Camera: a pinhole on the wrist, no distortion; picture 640 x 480 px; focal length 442.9 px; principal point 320.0 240.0 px. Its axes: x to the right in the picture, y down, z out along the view. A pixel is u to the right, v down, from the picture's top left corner.
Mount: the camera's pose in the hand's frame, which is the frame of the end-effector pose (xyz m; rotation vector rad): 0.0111 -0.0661 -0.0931 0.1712 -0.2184 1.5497
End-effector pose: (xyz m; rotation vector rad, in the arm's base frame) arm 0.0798 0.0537 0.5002 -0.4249 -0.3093 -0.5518
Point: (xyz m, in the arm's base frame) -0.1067 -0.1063 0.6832
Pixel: 45 259
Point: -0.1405 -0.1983 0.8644
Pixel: 26 154
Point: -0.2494 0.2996 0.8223
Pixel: 406 439
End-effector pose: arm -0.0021 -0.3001 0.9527 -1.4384 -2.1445 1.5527
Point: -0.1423 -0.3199 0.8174
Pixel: 619 18
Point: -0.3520 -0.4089 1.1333
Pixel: 49 193
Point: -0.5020 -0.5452 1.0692
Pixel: 159 202
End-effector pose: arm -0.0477 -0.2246 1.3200 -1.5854 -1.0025 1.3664
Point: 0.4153 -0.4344 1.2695
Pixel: behind the camera
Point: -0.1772 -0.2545 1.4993
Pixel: 229 457
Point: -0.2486 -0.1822 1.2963
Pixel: 532 202
